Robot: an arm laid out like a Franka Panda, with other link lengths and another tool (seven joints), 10 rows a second.
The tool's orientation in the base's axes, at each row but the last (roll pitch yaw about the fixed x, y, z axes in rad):
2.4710, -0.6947, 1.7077
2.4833, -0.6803, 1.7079
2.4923, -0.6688, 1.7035
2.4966, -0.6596, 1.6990
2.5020, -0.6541, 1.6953
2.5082, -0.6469, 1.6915
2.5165, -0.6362, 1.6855
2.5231, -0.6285, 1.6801
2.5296, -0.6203, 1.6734
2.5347, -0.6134, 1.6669
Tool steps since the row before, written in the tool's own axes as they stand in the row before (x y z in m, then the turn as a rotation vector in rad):
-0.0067, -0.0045, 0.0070, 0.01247, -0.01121, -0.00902
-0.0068, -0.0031, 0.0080, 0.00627, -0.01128, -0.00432
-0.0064, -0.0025, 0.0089, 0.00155, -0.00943, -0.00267
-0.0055, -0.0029, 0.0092, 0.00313, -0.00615, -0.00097
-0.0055, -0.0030, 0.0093, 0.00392, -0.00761, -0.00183
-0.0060, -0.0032, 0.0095, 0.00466, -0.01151, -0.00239
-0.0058, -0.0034, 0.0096, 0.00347, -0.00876, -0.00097
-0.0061, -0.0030, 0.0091, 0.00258, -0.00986, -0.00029
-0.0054, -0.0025, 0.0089, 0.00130, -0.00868, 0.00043
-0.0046, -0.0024, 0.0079, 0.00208, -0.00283, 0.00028
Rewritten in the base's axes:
0.0008, 0.0003, -0.0107, -0.01555, 0.00746, 0.00806
0.0024, 0.0002, -0.0107, -0.01242, 0.00542, 0.00124
0.0033, 0.0008, -0.0107, -0.00950, 0.00220, -0.00184
0.0030, 0.0016, -0.0106, -0.00600, 0.00353, -0.00039
0.0030, 0.0016, -0.0107, -0.00776, 0.00405, -0.00005
0.0029, 0.0013, -0.0112, -0.01142, 0.00533, -0.00109
0.0027, 0.0015, -0.0113, -0.00824, 0.00446, -0.00143
0.0028, 0.0008, -0.0110, -0.00873, 0.00438, -0.00292
0.0030, 0.0010, -0.0102, -0.00725, 0.00344, -0.00359
0.0024, 0.0010, -0.0091, -0.00242, 0.00254, -0.00031

